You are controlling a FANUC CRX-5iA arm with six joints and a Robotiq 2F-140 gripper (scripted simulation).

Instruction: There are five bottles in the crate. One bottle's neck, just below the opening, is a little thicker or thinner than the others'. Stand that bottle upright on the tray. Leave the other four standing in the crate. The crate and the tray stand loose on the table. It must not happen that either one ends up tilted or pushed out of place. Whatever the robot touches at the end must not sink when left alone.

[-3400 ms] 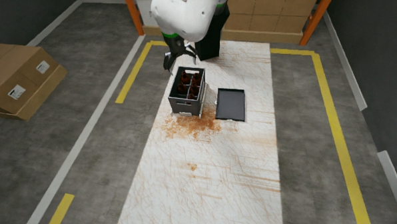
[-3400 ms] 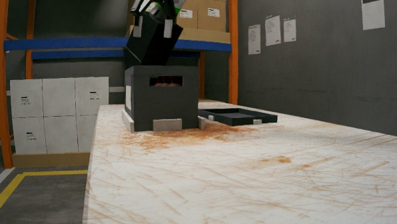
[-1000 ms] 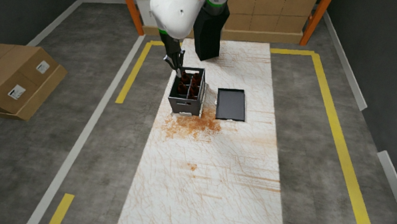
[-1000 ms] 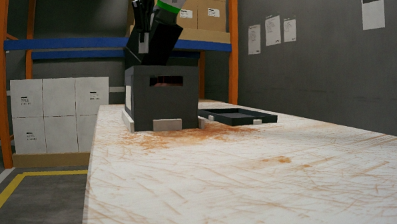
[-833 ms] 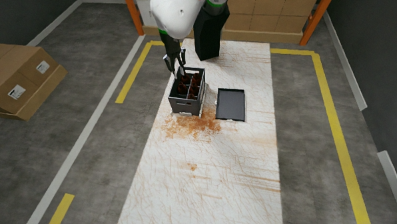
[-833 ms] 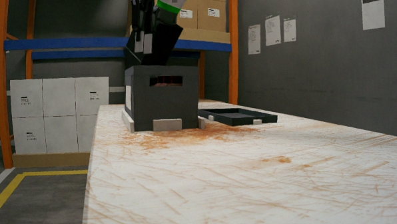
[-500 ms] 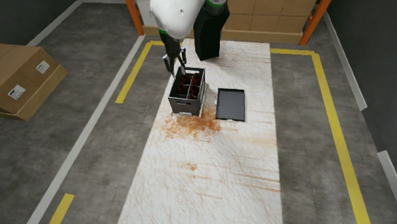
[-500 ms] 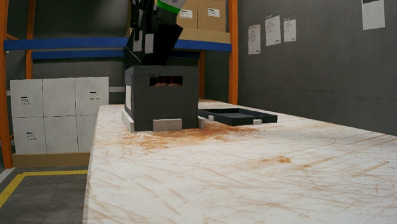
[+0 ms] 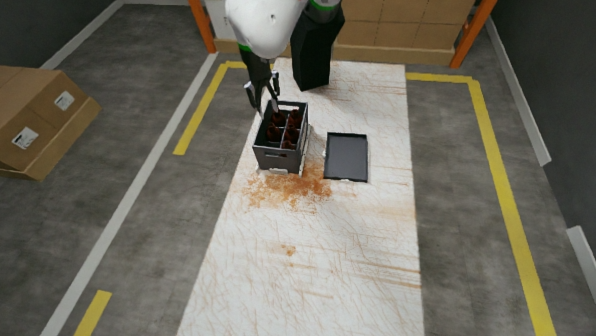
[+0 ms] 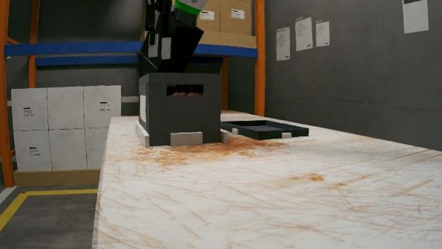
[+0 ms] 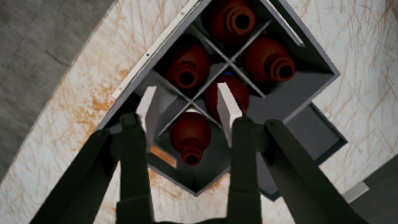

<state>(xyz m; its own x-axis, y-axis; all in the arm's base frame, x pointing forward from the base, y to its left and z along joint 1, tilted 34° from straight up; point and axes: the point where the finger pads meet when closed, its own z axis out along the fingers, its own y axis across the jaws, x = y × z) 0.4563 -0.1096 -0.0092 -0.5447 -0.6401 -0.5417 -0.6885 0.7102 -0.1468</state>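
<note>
My hand is 1 cm past the grey crate, 4 cm to the right of it and 17 cm above it. From my hand the other things lie so: dark tray (3 cm behind, 33 cm to the left, 24 cm below).
</note>
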